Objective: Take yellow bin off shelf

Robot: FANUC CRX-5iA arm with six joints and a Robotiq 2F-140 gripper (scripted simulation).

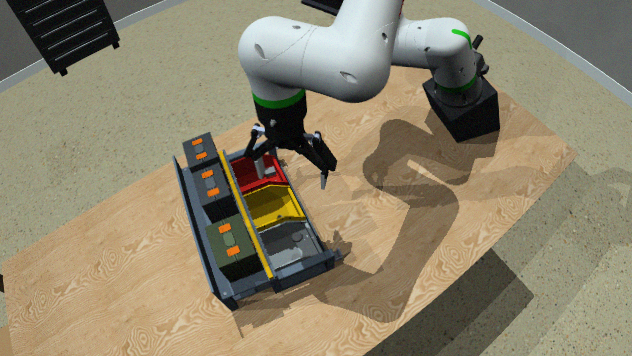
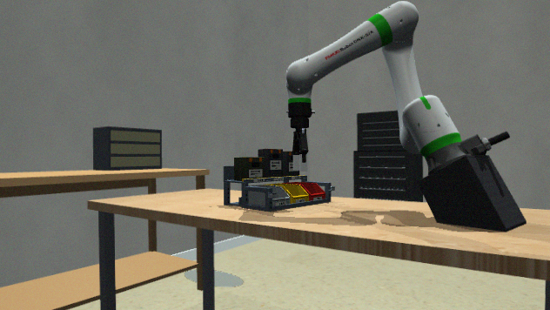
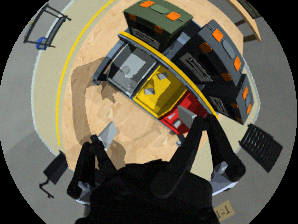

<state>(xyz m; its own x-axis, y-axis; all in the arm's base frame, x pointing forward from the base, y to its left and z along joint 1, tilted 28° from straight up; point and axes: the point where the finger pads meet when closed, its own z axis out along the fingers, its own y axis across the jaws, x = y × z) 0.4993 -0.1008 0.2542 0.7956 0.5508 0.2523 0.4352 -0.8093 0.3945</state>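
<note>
The yellow open bin is 11 cm below my hand, 7 cm ahead of it and 3 cm to the right of it. The rest, counted from my hand: red bin (14 cm to the right, 11 cm below, 3 cm ahead); yellow rail (12 cm ahead, 5 cm to the right, 4 cm below); grey bin (12 cm ahead, 11 cm below, 7 cm to the left).
</note>
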